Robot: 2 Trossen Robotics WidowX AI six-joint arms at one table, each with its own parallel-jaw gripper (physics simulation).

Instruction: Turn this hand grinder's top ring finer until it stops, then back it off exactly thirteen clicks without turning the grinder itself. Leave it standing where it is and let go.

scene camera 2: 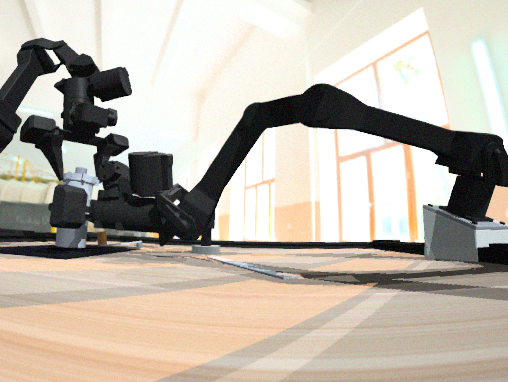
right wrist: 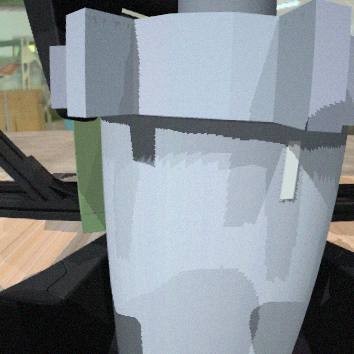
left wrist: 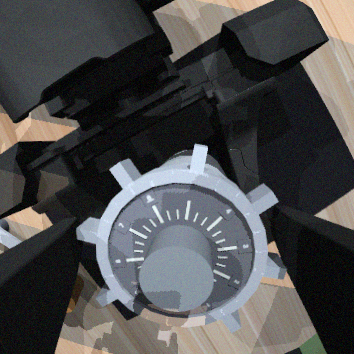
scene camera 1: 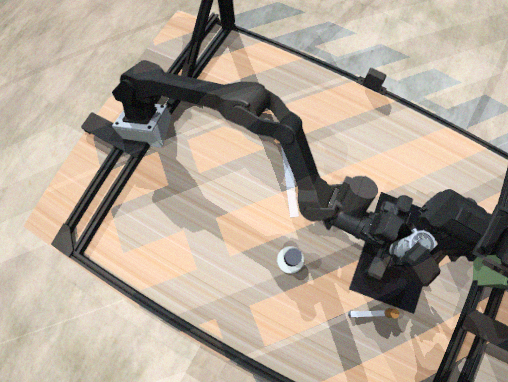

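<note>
The pale grey hand grinder stands upright on a black mat. Its notched top ring carries a numbered dial around a central grey knob. My left gripper comes down from above and is shut on the top ring, one finger on each side. My right gripper reaches in low from the side. Its open fingers stand around the grinder's body without clamping it.
A round white dish with a dark cap stands on the table left of the mat. A thin rod with a wooden knob lies in front of the mat. A white strip lies under the right arm. Black rails frame the table.
</note>
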